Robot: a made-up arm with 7 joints.
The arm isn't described. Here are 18 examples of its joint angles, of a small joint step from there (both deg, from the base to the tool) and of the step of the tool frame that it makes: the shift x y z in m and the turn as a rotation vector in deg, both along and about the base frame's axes.
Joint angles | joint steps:
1: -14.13 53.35 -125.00 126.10 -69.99 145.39 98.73 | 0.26 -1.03 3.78 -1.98 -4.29 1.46 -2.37
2: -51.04 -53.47 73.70 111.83 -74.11 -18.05 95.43 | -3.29 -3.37 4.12 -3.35 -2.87 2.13 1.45
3: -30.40 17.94 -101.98 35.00 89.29 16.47 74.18 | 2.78 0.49 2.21 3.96 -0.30 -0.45 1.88
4: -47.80 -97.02 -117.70 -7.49 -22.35 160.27 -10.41 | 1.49 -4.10 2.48 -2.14 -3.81 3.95 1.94
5: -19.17 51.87 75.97 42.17 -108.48 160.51 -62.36 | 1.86 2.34 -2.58 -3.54 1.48 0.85 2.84
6: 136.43 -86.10 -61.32 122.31 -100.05 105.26 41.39 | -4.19 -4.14 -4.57 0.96 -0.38 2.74 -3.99
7: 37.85 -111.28 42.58 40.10 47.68 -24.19 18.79 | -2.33 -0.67 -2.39 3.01 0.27 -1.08 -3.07
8: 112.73 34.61 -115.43 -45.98 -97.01 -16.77 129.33 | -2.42 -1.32 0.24 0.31 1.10 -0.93 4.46
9: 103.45 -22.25 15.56 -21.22 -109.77 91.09 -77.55 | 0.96 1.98 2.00 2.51 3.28 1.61 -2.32
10: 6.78 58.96 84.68 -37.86 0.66 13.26 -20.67 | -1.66 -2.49 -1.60 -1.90 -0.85 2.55 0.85
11: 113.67 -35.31 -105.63 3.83 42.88 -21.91 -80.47 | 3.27 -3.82 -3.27 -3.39 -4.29 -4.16 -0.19
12: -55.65 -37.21 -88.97 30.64 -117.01 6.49 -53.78 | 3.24 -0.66 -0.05 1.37 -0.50 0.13 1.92
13: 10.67 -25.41 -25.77 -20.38 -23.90 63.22 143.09 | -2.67 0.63 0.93 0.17 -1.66 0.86 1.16
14: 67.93 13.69 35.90 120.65 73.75 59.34 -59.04 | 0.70 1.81 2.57 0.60 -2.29 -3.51 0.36
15: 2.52 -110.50 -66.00 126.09 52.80 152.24 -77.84 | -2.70 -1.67 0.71 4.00 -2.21 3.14 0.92
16: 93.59 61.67 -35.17 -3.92 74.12 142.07 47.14 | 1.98 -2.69 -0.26 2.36 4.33 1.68 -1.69
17: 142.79 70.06 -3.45 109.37 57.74 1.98 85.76 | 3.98 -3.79 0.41 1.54 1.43 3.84 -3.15
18: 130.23 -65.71 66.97 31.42 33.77 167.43 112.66 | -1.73 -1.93 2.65 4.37 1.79 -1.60 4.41
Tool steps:
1: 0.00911 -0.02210 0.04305 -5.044 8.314 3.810
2: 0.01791 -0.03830 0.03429 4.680 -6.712 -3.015
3: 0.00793 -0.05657 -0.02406 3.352 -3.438 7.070
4: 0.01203 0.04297 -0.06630 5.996 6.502 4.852
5: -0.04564 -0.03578 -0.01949 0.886 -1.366 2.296
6: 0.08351 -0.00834 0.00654 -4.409 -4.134 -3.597
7: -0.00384 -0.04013 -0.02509 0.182 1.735 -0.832
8: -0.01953 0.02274 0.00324 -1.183 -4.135 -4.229
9: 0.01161 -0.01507 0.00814 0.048 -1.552 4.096
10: 0.01658 0.00761 0.01588 3.414 3.429 1.334
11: -0.09159 0.02878 -0.03788 -4.416 -6.528 -2.945
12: 0.03585 -0.00074 -0.01169 1.281 1.038 3.590
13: -0.00849 -0.01201 0.00115 0.347 -1.476 -2.292
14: -0.02697 -0.01431 0.00306 -0.670 -2.636 6.626
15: -0.04342 0.00913 0.00669 0.099 4.643 -2.987
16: 0.02878 0.04099 0.05497 -4.225 -1.411 6.447
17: -0.04618 0.03232 -0.00570 -1.641 0.406 3.781
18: -0.00167 -0.00526 -0.03465 -4.257 3.401 4.714
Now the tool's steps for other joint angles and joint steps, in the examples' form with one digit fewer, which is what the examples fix.
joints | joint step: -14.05 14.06 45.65 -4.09 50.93 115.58 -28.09 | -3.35 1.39 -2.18 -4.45 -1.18 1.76 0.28
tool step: -0.0535 -0.0002 -0.0185 4.13 -5.80 -4.95
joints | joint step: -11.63 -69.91 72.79 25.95 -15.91 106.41 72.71 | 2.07 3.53 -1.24 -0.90 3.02 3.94 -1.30
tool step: -0.0199 0.0320 0.0497 1.40 -5.12 -2.03
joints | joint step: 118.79 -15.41 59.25 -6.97 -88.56 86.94 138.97 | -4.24 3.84 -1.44 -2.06 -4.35 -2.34 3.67
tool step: 0.0463 -0.0803 0.0016 1.46 3.82 -6.75
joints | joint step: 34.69 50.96 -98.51 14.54 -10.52 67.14 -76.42 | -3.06 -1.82 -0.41 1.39 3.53 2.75 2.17
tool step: -0.0037 0.0289 0.0194 -4.16 -2.43 -1.26
